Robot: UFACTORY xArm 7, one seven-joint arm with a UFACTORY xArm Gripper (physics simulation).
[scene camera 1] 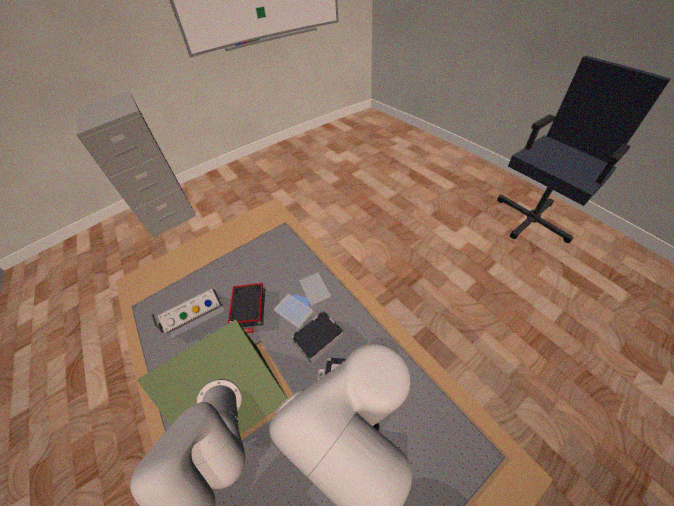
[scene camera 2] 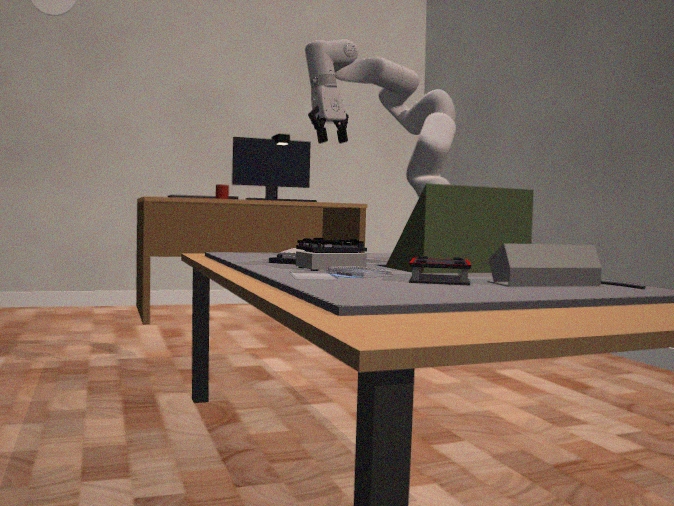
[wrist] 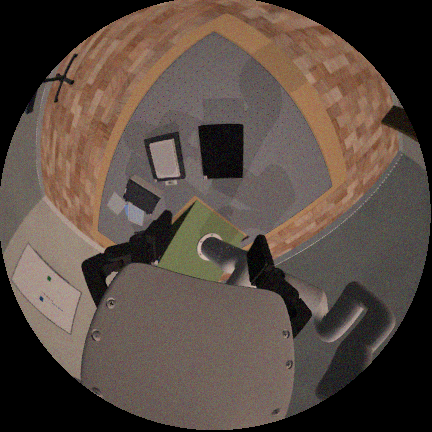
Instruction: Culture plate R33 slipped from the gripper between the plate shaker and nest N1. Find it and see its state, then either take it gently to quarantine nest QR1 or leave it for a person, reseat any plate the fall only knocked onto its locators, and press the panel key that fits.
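Places are measured from the arm's base along level axes (x ahead, y left, z up), in millimetres.
Pixels of known places: gripper, fingertip midpoint: (scene camera 2: 333,142) (wrist: 212,234); arm's base, origin of the base link: (scene camera 1: 219,399) (scene camera 2: 455,236) (wrist: 209,246).
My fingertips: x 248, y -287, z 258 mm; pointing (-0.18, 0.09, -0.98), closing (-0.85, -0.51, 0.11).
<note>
Ahead of a thing's pixels: the offset from my fingertips to its top centre. "spot": to the spot under its first point.
A clear, pale-blue plate {dy +457, dx +92, dz -328 mm} (scene camera 1: 293,309) (wrist: 135,214) lies on the mat beside the shaker, with a blue patch {spot: dy +475, dx +143, dz -341 mm} (scene camera 1: 302,300) (wrist: 126,207) at its edge. A flat clear piece like a lid {dy +492, dx +211, dz -334 mm} (scene camera 1: 315,288) (wrist: 117,203) lies apart from it. Their labels cannot be read. The black-topped plate shaker {spot: dy +294, dx +102, dz -287 mm} (scene camera 1: 317,336) (scene camera 2: 331,259) (wrist: 142,194) stands close by. Nest N2 {spot: dy +128, dx +32, dz -328 mm} (wrist: 182,172) holds a pale plate {dy +126, dx +110, dz -306 mm} (wrist: 165,157); its seating is unclear. Nest N1 {dy -19, dx -7, dz -282 mm} (wrist: 221,151) looks all black. Red-edged nest QR1 {dy +575, dx -41, dz -296 mm} (scene camera 1: 247,303) (scene camera 2: 439,264) shows no plate. My gripper (scene camera 2: 332,139) (wrist: 212,234) is open and empty, high above the table.
The key panel {dy +673, dx -236, dz -258 mm} (scene camera 1: 187,310) (scene camera 2: 549,266) has white, green, yellow and blue keys. A tall green-faced block (scene camera 1: 190,362) (scene camera 2: 479,228) (wrist: 182,245) stands by the arm's base, near QR1 and the panel. The arm hides part of the table in scene camera 1.
</note>
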